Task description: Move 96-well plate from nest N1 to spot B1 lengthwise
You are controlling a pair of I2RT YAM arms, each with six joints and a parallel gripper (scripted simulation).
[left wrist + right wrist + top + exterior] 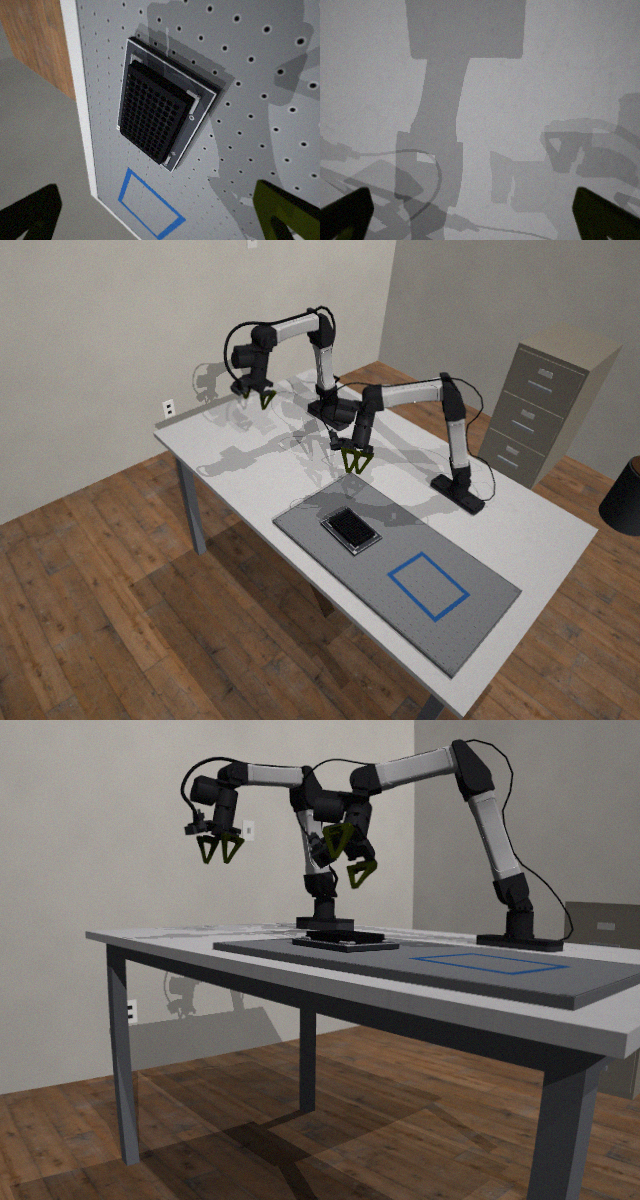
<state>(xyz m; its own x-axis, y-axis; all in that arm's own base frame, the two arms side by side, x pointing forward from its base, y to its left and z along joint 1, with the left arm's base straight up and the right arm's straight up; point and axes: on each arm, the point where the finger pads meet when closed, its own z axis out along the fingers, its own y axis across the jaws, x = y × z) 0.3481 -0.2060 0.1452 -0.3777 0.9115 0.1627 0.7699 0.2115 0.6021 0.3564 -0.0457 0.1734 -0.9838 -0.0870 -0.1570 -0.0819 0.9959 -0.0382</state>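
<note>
The black 96-well plate is 120 mm below my left hand, 90 mm to the left of it and 90 mm ahead of it. Round my left hand: plate nest N1 (140 mm below, 90 mm to the left, 90 mm ahead).
</note>
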